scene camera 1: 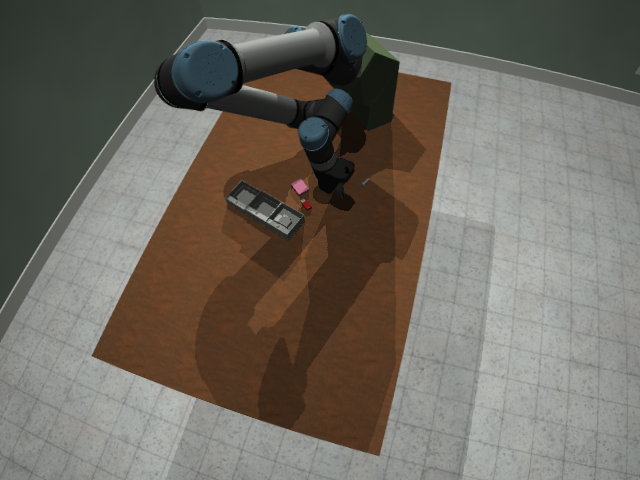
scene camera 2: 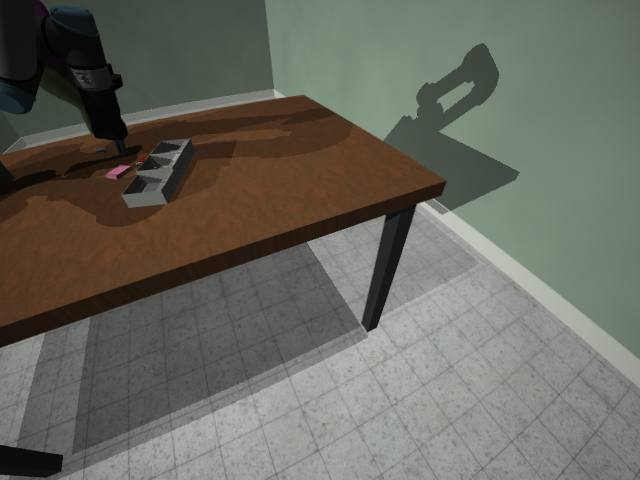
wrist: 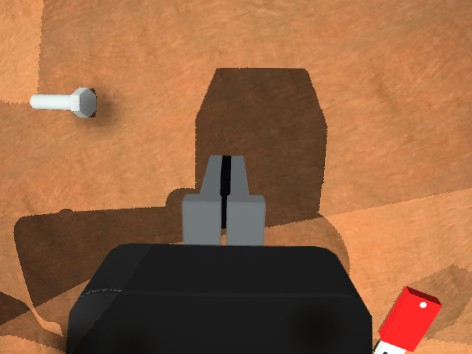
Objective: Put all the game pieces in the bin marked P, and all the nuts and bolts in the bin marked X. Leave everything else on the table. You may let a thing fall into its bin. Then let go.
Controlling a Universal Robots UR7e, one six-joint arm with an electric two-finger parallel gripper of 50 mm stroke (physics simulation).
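Frame: origin at the arm's base, x ahead, y left, z up, level; millimetres.
Seen in the pictures: gripper, fingertip midpoint: [scene camera 1: 341, 195] [scene camera 2: 123, 152] [wrist: 226, 177]; arm's base, link origin: [scene camera 1: 344, 62].
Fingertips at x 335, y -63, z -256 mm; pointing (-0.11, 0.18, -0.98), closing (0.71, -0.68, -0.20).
Pixels of each thing's top centre, then the offset from my fingertips to it.
- grey bolt, top centre: [wrist: 50, 102] [scene camera 1: 365, 180] [scene camera 2: 99, 147] dx -39, dy +86, dz +11 mm
- grey tray, top centre: [scene camera 2: 159, 160] [scene camera 1: 263, 205] dx +24, dy -247, dz +37 mm
- red USB stick, top centre: [wrist: 405, 333] [scene camera 1: 305, 203] [scene camera 2: 142, 159] dx +17, dy -116, dz +5 mm
- pink block, top centre: [scene camera 2: 118, 170] [scene camera 1: 299, 186] dx -51, dy -127, dz +7 mm
A grey bolt [scene camera 1: 364, 182] [scene camera 2: 101, 149] [wrist: 64, 101] lies on its side on the table, apart from the fingers; in the wrist view it is to their upper left, with its head toward them. My gripper [scene camera 1: 340, 195] [scene camera 2: 122, 153] [wrist: 226, 177] is shut and empty, pointing down low over the table between the bolt and the bin tray. The grey tray [scene camera 1: 258, 215] [scene camera 2: 146, 200] has three bins in a row. Something pale lies in the bin at its right end in scene camera 1. The letters P and X cannot be read.
A red USB stick [scene camera 1: 306, 205] [scene camera 2: 142, 159] [wrist: 410, 319] lies between gripper and tray. A pink block [scene camera 1: 299, 187] [scene camera 2: 118, 172] lies beside the tray. The dark green arm base [scene camera 1: 379, 87] stands at the table's back.
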